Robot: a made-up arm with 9 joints.
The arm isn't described. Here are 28 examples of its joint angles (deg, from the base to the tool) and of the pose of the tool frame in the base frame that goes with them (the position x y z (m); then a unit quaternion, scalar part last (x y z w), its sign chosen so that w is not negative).
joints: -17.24 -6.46 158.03 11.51 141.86 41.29 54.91 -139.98 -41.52
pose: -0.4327 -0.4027 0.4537 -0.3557 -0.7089 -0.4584 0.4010
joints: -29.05 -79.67 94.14 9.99 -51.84 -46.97 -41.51 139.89 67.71
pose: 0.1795 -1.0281 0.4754 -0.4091 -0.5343 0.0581 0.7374
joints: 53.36 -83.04 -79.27 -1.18 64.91 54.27 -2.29 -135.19 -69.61
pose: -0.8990 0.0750 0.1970 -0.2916 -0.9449 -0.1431 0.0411
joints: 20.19 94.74 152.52 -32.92 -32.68 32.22 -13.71 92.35 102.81
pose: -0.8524 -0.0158 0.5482 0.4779 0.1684 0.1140 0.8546
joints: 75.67 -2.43 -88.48 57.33 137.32 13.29 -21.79 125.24 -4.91
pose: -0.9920 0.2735 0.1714 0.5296 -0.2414 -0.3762 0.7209
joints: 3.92 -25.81 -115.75 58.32 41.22 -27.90 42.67 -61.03 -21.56
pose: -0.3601 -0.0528 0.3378 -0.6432 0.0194 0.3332 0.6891
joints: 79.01 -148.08 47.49 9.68 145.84 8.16 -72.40 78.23 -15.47
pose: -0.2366 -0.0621 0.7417 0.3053 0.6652 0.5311 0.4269
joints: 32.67 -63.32 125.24 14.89 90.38 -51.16 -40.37 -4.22 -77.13
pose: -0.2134 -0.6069 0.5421 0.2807 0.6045 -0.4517 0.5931
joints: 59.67 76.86 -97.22 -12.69 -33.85 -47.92 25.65 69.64 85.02
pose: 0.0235 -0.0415 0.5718 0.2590 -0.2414 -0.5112 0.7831
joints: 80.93 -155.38 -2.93 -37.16 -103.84 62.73 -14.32 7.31 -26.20
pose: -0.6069 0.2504 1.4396 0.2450 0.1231 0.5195 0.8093
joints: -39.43 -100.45 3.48 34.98 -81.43 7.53 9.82 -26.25 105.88
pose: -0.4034 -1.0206 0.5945 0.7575 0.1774 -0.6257 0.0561
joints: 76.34 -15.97 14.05 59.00 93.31 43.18 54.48 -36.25 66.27
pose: -0.9402 0.0651 0.5225 0.0573 -0.2623 0.1613 0.9497
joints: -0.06 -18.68 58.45 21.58 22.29 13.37 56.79 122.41 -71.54
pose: 0.1717 -0.7559 0.9552 -0.2261 0.4080 -0.8005 0.3763
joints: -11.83 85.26 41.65 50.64 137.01 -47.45 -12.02 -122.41 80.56
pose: -0.2814 -0.5582 0.5772 0.3881 0.1377 -0.8484 0.3326
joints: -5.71 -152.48 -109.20 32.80 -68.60 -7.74 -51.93 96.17 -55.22
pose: -0.3309 0.6016 0.4371 -0.7915 0.4338 0.1344 0.4090
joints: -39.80 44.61 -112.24 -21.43 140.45 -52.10 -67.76 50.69 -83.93
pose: 0.4555 -0.2562 0.3584 -0.8906 -0.0364 -0.4521 0.0315
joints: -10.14 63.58 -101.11 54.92 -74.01 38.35 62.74 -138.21 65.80
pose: -0.0599 0.1941 0.7437 0.6014 -0.2266 0.7657 0.0280
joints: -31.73 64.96 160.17 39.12 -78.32 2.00 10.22 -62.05 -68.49
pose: -0.2734 -0.4788 0.6717 -0.3512 0.8545 0.2654 0.2758
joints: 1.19 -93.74 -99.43 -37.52 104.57 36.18 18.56 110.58 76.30
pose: -0.3080 -0.4566 0.6859 -0.7595 -0.0573 0.4738 0.4422
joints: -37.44 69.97 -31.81 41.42 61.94 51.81 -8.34 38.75 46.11
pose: 0.4613 -0.5467 0.6641 0.0051 0.0128 0.9378 0.3469
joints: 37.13 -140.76 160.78 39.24 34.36 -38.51 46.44 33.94 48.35
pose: -0.4012 0.0592 0.2631 0.1175 -0.8868 0.4175 0.1593
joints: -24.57 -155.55 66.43 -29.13 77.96 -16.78 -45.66 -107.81 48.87
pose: -0.1645 -0.5601 0.3619 0.8975 0.3686 0.1398 0.1979
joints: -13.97 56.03 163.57 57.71 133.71 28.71 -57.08 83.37 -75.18
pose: -0.3799 0.0754 0.0762 -0.9724 0.0910 0.0911 0.1948
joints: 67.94 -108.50 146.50 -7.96 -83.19 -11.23 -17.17 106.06 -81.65
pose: -0.9199 -0.8850 0.4866 -0.0246 -0.7581 0.6121 0.2235
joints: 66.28 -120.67 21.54 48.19 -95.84 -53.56 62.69 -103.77 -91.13
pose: -0.9158 0.3801 0.7400 -0.6352 0.6632 -0.1148 0.3788
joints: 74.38 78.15 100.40 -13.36 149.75 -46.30 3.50 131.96 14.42
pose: -0.4355 0.0230 0.5659 -0.0146 0.2080 0.9756 0.0686
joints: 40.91 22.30 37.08 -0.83 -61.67 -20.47 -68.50 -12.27 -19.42
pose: -0.4263 -0.5543 -0.0729 -0.7817 0.4319 -0.3542 0.2774
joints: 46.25 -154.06 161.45 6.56 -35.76 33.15 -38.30 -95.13 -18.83
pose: -0.6873 -0.2724 0.0451 0.7439 0.4111 -0.3937 0.3502
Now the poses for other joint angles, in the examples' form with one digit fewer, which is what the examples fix.
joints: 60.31 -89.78 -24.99 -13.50 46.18 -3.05 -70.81 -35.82 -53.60
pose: -1.099 0.438 0.292 -0.608 0.615 0.417 0.277
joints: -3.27 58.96 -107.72 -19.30 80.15 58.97 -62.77 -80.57 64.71
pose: 0.014 -0.513 0.499 -0.101 0.752 -0.651 0.027
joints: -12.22 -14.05 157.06 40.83 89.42 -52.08 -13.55 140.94 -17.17
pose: 0.152 -0.165 0.341 0.719 -0.399 0.560 0.104
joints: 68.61 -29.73 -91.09 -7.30 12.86 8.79 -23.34 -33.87 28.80
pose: -0.248 0.275 0.068 -0.265 0.903 -0.093 0.326
